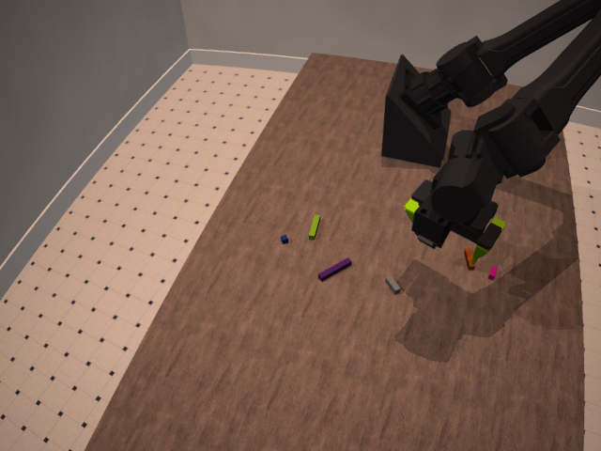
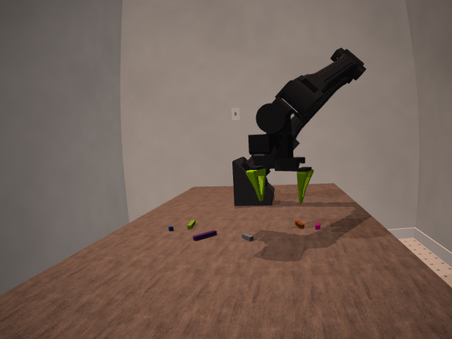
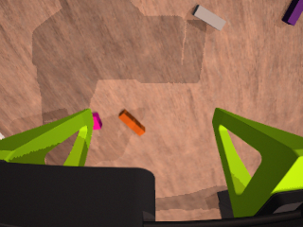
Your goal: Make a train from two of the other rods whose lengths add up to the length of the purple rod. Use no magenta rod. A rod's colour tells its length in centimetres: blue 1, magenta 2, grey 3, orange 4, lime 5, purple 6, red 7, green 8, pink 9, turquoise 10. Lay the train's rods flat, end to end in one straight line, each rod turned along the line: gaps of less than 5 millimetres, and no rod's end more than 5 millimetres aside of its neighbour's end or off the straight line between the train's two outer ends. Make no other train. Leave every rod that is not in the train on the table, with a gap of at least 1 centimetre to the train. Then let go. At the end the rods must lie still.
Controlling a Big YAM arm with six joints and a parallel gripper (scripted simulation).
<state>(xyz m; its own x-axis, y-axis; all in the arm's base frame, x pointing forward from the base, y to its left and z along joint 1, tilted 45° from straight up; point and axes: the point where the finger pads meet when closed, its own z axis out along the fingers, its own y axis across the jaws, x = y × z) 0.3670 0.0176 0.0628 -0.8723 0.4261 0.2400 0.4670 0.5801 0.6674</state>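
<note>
My hand is 270 mm to the left of the blue rod, 80 mm above it and 40 mm past it. Also, from my hand: grey rod (80 mm to the right, 80 mm below, 30 mm ahead); magenta rod (90 mm to the left, 80 mm below, 20 mm behind); orange rod (80 mm below, 50 mm to the left, 40 mm behind).
</note>
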